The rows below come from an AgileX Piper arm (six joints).
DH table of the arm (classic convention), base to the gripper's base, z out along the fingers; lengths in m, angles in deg. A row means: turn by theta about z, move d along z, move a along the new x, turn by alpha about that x. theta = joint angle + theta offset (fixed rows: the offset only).
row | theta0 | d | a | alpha
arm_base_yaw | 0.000 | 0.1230 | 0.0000 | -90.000
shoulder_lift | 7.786 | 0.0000 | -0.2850 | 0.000
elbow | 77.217 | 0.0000 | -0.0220 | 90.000
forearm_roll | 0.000 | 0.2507 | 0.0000 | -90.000
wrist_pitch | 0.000 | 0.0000 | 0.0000 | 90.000
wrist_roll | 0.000 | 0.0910 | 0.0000 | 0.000
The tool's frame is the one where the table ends.
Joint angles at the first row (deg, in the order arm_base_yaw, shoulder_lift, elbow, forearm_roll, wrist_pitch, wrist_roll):
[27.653, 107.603, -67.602, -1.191, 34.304, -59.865]
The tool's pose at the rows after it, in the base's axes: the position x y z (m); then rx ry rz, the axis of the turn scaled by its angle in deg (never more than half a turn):
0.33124, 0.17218, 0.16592, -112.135, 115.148, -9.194
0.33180, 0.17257, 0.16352, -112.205, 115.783, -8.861
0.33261, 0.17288, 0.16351, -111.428, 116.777, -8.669
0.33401, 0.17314, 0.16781, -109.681, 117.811, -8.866
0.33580, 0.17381, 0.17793, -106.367, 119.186, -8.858
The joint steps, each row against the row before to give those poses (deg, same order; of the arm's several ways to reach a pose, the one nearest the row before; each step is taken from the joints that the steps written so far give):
[0.001, 0.667, -0.176, -0.174, 0.127, 0.027]
[0.000, 0.474, -0.192, 0.100, 0.256, 0.206]
[0.000, 0.193, -0.333, -0.096, 0.347, 0.952]
[0.000, -0.291, -0.607, -0.439, 0.453, 1.711]
[-0.001, -0.887, -1.071, -0.215, 0.800, 2.532]

